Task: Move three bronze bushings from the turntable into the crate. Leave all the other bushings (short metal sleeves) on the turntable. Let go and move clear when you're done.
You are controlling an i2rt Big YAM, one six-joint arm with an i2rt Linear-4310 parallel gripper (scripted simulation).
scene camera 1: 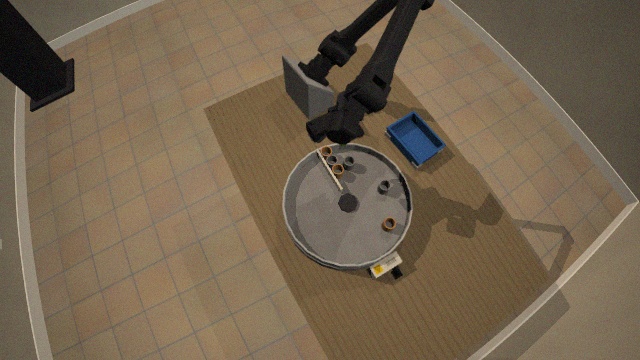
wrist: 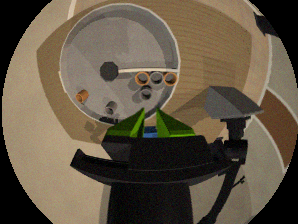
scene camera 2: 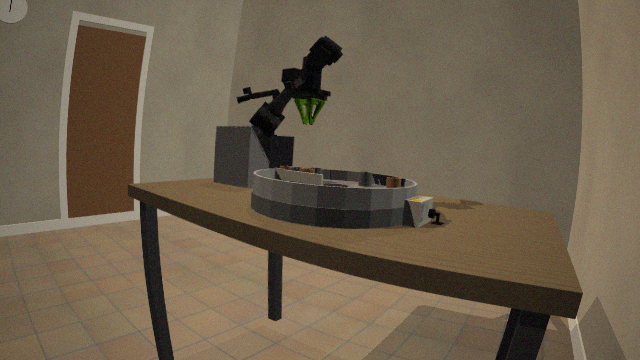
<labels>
A blue crate (scene camera 1: 418, 140) is 1.22 m from the lens. A grey turntable (scene camera 1: 346, 228): 0.97 m from the lens. The marked spots on the blue crate and the grey turntable are 0.47 m apart.
</labels>
